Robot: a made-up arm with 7 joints.
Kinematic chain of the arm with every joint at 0, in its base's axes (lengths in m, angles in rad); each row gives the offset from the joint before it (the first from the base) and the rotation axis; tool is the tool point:
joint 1: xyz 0 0.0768 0 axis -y
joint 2: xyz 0 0.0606 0 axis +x
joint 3: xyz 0 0 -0.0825 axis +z
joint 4: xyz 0 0 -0.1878 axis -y
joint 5: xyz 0 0 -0.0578 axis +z
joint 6: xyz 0 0 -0.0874 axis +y
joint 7: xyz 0 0 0 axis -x
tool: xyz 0 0 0
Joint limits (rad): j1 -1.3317..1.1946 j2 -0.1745..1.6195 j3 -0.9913..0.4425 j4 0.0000..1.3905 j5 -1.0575..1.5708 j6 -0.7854..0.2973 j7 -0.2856..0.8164
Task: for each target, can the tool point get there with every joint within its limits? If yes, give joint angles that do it. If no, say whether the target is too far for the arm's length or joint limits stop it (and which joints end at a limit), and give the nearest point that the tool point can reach.
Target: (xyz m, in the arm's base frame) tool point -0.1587 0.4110 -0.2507
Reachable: yes | joints -0.7692 0.8441 -0.5300 0.5028 -0.4586 -0.4765 0.3686
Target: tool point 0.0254 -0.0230 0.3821
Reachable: no: joint limits stop it (at a limit: joint 1, joint 2, joint 4) | nearest point 0.3085 0.0242 0.0161 | short by 0.465 m
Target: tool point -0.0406 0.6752 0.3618
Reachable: no: too far | nearest point -0.0137 0.4949 0.1217 | short by 0.301 m
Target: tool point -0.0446 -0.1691 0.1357
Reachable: no: joint limits stop it (at a limit: joint 1, joint 2, joint 3, joint 4) | nearest point -0.2448 -0.0318 -0.1402 | short by 0.368 m
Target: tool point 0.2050 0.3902 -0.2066
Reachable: yes | joints 0.4335 0.8336 -0.3174 0.8036 -0.8058 -0.3040 0.1099
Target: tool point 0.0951 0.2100 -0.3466
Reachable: yes | joints -0.0649 0.3313 -0.3422 1.0317 0.9851 0.1211 -0.1667
